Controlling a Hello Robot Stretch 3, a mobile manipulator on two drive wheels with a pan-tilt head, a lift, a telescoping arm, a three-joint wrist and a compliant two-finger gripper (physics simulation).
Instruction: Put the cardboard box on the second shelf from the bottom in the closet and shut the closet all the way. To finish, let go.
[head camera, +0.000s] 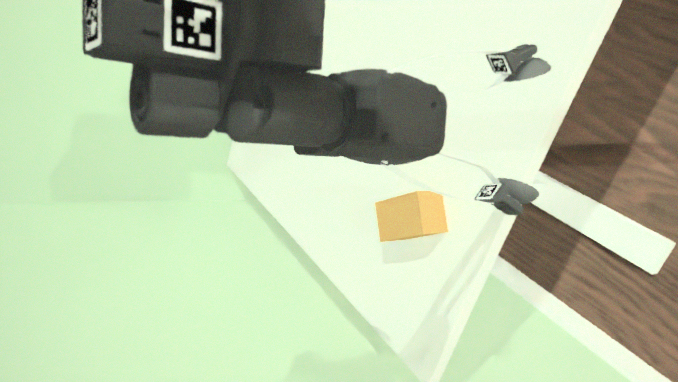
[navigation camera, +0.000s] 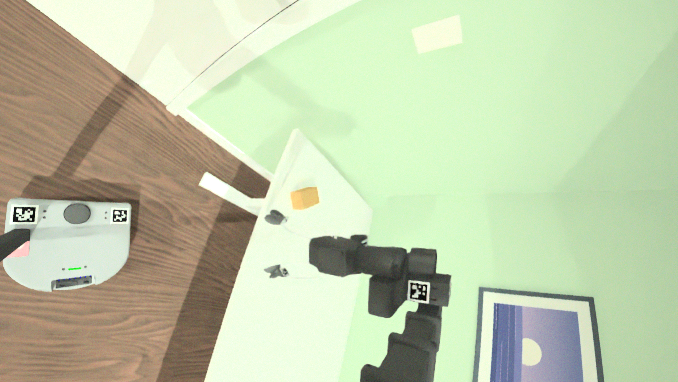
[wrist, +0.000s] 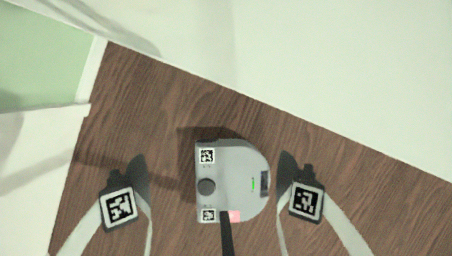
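Where they show: gripper, fingertip midpoint: (head camera: 532, 132) (navigation camera: 266, 242); robot's base, link origin: (navigation camera: 78, 212).
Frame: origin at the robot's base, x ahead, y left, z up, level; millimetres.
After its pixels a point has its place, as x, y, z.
Note:
The cardboard box (head camera: 410, 217) {92, -556, 771} (navigation camera: 305, 198) {92, -553, 770}, small and orange-tan, rests on the white table (head camera: 310, 200) {105, -878, 720} (navigation camera: 300, 325) {-386, -593, 720} (wrist: 350, 75) near its corner. It does not show in the wrist view. My gripper (head camera: 525, 128) {-22, -319, 863} (navigation camera: 274, 244) {-22, -319, 863} (wrist: 213, 170) {-22, -319, 863} is open and empty, fingers wide apart. In the head and navigation views it appears over the table's long edge, with one finger a little to the side of the box. Its height above the table is hard to tell. The closet's shelves do not show in any view.
My wheeled base (navigation camera: 75, 250) {-126, -1, 159} (wrist: 235, 170) is on the wooden floor beside the table. A white foot bar (head camera: 600, 225) (navigation camera: 225, 192) sticks out under the table edge. A white surface with a dark seam (navigation camera: 210, 65) {564, -288, 498} stands beside the green wall. A framed picture (navigation camera: 537, 294) {-297, -1100, 1565} hangs there.

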